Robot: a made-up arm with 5 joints. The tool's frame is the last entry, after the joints. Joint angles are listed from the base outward.
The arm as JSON. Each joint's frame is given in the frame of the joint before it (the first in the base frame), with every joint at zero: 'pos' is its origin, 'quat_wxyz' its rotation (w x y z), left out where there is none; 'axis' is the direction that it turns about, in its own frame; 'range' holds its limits. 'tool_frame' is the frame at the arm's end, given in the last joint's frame.
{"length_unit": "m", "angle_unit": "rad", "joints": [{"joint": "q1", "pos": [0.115, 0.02, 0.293], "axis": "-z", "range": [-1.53, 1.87]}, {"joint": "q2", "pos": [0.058, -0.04, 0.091], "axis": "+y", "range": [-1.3, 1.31]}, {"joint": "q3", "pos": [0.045, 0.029, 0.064], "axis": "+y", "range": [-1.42, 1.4]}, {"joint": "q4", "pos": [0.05, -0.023, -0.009], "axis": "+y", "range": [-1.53, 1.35]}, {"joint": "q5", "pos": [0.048, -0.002, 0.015], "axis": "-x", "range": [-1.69, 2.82]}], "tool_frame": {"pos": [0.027, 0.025, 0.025], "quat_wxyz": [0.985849, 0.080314, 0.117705, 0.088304]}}
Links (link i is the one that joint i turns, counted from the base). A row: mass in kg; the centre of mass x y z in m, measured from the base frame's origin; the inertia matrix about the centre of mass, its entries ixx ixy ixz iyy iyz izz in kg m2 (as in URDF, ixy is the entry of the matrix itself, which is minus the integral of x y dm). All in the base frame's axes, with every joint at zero. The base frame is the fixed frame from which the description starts. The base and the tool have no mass.
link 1: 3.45; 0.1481 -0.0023 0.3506; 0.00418 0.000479 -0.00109 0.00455 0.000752 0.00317
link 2: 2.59; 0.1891 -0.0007 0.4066; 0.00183 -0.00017 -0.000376 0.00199 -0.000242 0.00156
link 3: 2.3; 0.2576 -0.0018 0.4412; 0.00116 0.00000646 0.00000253 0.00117 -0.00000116 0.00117
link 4: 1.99; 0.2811 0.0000 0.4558; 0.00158 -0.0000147 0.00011 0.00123 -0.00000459 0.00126
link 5: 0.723; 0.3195 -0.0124 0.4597; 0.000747 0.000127 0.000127 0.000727 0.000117 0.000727
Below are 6 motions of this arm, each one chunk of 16 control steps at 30 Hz.
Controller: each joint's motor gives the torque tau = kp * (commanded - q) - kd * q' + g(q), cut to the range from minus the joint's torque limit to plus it. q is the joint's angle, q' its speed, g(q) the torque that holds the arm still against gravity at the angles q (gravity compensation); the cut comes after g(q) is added. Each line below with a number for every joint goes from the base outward.
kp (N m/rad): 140 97 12 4.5 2.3
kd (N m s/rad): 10 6.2 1.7 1 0.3
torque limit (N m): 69 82 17 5.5 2
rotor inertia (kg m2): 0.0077 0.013 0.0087 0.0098 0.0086
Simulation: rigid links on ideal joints. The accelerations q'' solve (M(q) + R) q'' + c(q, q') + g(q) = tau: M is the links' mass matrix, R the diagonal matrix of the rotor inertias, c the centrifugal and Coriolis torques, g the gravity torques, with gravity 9.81 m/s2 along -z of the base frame. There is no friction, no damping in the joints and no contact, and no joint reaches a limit. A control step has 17 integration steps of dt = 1/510 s. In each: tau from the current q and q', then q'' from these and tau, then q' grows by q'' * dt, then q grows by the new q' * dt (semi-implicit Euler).
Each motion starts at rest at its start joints. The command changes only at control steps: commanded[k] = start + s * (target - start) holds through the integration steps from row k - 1 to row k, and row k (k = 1, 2, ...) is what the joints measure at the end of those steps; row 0 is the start. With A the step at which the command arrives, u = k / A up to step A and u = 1 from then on. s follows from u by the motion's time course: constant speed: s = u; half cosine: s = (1 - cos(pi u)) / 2; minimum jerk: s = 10 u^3 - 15 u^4 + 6 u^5; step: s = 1 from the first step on.
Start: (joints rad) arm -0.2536 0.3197 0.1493 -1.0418 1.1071
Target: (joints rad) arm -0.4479 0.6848 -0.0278 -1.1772 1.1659
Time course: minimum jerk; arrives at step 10
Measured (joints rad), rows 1 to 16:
1: -0.2540 0.3207 0.1487 -1.0421 1.1071
2: -0.2569 0.3277 0.1449 -1.0443 1.1074
3: -0.2654 0.3465 0.1363 -1.0492 1.1084
4: -0.2815 0.3804 0.1227 -1.0568 1.1108
5: -0.3053 0.4283 0.1055 -1.0663 1.1150
6: -0.3344 0.4852 0.0865 -1.0765 1.1209
7: -0.3654 0.5436 0.0680 -1.0865 1.1282
8: -0.3940 0.5954 0.0520 -1.0955 1.1361
9: -0.4166 0.6343 0.0395 -1.1034 1.1437
10: -0.4315 0.6586 0.0299 -1.1104 1.1502
11: -0.4399 0.6718 0.0210 -1.1173 1.1552
12: -0.4442 0.6784 0.0124 -1.1245 1.1588
13: -0.4462 0.6816 0.0045 -1.1315 1.1612
14: -0.4472 0.6831 -0.0023 -1.1380 1.1628
15: -0.4476 0.6838 -0.0079 -1.1437 1.1639
16: -0.4478 0.6841 -0.0123 -1.1487 1.1645

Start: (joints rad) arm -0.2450 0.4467 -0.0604 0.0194 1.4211
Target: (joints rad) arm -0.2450 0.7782 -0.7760 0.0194 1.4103
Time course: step
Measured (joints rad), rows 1 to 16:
1: -0.2437 0.5671 -0.2205 0.0078 1.4189
2: -0.2445 0.6610 -0.3347 0.0110 1.4167
3: -0.2452 0.7173 -0.4169 0.0197 1.4156
4: -0.2454 0.7481 -0.4840 0.0262 1.4150
5: -0.2454 0.7635 -0.5414 0.0291 1.4144
6: -0.2453 0.7706 -0.5902 0.0292 1.4137
7: -0.2452 0.7735 -0.6309 0.0276 1.4129
8: -0.2452 0.7746 -0.6639 0.0254 1.4121
9: -0.2451 0.7752 -0.6902 0.0233 1.4114
10: -0.2451 0.7755 -0.7106 0.0215 1.4109
11: -0.2451 0.7759 -0.7263 0.0201 1.4105
12: -0.2450 0.7763 -0.7383 0.0192 1.4103
13: -0.2450 0.7766 -0.7474 0.0186 1.4101
14: -0.2450 0.7770 -0.7543 0.0182 1.4101
15: -0.2450 0.7772 -0.7595 0.0180 1.4101
16: -0.2450 0.7775 -0.7634 0.0180 1.4101

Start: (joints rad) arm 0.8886 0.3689 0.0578 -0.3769 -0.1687
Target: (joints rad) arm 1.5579 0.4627 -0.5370 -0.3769 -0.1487
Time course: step
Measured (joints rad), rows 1 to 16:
1: 1.0438 0.4160 -0.0556 -0.3622 -0.1572
2: 1.2539 0.4437 -0.1613 -0.3466 -0.1508
3: 1.3998 0.4548 -0.2425 -0.3424 -0.1526
4: 1.4828 0.4581 -0.3071 -0.3458 -0.1560
5: 1.5250 0.4586 -0.3593 -0.3520 -0.1579
6: 1.5446 0.4586 -0.4010 -0.3580 -0.1581
7: 1.5530 0.4587 -0.4335 -0.3629 -0.1571
8: 1.5563 0.4592 -0.4583 -0.3667 -0.1556
9: 1.5575 0.4598 -0.4772 -0.3695 -0.1540
10: 1.5579 0.4603 -0.4915 -0.3715 -0.1527
11: 1.5580 0.4609 -0.5023 -0.3729 -0.1516
12: 1.5580 0.4613 -0.5105 -0.3740 -0.1508
13: 1.5579 0.4616 -0.5167 -0.3748 -0.1502
14: 1.5579 0.4619 -0.5215 -0.3753 -0.1497
15: 1.5579 0.4621 -0.5251 -0.3757 -0.1494
16: 1.5579 0.4622 -0.5279 -0.3761 -0.1492

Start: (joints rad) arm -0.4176 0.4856 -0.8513 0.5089 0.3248
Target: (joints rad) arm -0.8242 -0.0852 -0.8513 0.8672 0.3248
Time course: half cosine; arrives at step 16
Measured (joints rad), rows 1 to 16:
1: -0.4185 0.4839 -0.8502 0.5097 0.3248
2: -0.4225 0.4773 -0.8473 0.5128 0.3248
3: -0.4314 0.4633 -0.8432 0.5186 0.3247
4: -0.4464 0.4408 -0.8390 0.5273 0.3247
5: -0.4677 0.4098 -0.8356 0.5387 0.3247
6: -0.4947 0.3709 -0.8335 0.5526 0.3247
7: -0.5265 0.3255 -0.8329 0.5689 0.3247
8: -0.5621 0.2753 -0.8336 0.5872 0.3248
9: -0.5999 0.2222 -0.8355 0.6071 0.3249
10: -0.6384 0.1682 -0.8385 0.6282 0.3250
11: -0.6761 0.1154 -0.8422 0.6500 0.3251
12: -0.7114 0.0659 -0.8466 0.6719 0.3252
13: -0.7430 0.0215 -0.8513 0.6933 0.3252
14: -0.7698 -0.0160 -0.8561 0.7134 0.3251
15: -0.7907 -0.0452 -0.8609 0.7317 0.3250
16: -0.8050 -0.0650 -0.8654 0.7476 0.3249

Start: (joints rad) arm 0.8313 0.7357 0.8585 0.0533 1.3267
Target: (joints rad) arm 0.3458 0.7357 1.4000 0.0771 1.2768
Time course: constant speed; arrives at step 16
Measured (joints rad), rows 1 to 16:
1: 0.8223 0.7355 0.8640 0.0527 1.3260
2: 0.8043 0.7353 0.8754 0.0522 1.3247
3: 0.7807 0.7352 0.8915 0.0520 1.3230
4: 0.7541 0.7352 0.9115 0.0521 1.3210
5: 0.7258 0.7352 0.9345 0.0525 1.3187
6: 0.6966 0.7353 0.9600 0.0532 1.3163
7: 0.6669 0.7353 0.9874 0.0541 1.3137
8: 0.6369 0.7354 1.0163 0.0551 1.3109
9: 0.6067 0.7355 1.0464 0.0563 1.3081
10: 0.5765 0.7355 1.0774 0.0576 1.3052
11: 0.5462 0.7356 1.1091 0.0590 1.3023
12: 0.5159 0.7356 1.1413 0.0605 1.2993
13: 0.4856 0.7356 1.1740 0.0620 1.2963
14: 0.4553 0.7357 1.2069 0.0635 1.2933
15: 0.4250 0.7357 1.2401 0.0650 1.2902
16: 0.3947 0.7357 1.2734 0.0665 1.2871

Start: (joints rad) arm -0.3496 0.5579 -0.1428 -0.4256 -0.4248
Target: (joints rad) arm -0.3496 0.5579 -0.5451 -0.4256 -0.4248
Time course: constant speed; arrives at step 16
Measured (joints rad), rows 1 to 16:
1: -0.3496 0.5584 -0.1465 -0.4250 -0.4248
2: -0.3496 0.5588 -0.1547 -0.4243 -0.4248
3: -0.3496 0.5590 -0.1666 -0.4237 -0.4248
4: -0.3496 0.5590 -0.1817 -0.4233 -0.4248
5: -0.3496 0.5588 -0.1992 -0.4232 -0.4248
6: -0.3496 0.5587 -0.2185 -0.4231 -0.4248
7: -0.3496 0.5585 -0.2393 -0.4232 -0.4248
8: -0.3496 0.5584 -0.2611 -0.4233 -0.4248
9: -0.3496 0.5583 -0.2837 -0.4235 -0.4248
10: -0.3496 0.5582 -0.3069 -0.4236 -0.4248
11: -0.3496 0.5581 -0.3305 -0.4238 -0.4248
12: -0.3496 0.5581 -0.3545 -0.4239 -0.4248
13: -0.3496 0.5580 -0.3788 -0.4241 -0.4248
14: -0.3496 0.5580 -0.4033 -0.4242 -0.4248
15: -0.3496 0.5580 -0.4279 -0.4243 -0.4248
16: -0.3496 0.5579 -0.4527 -0.4244 -0.4248

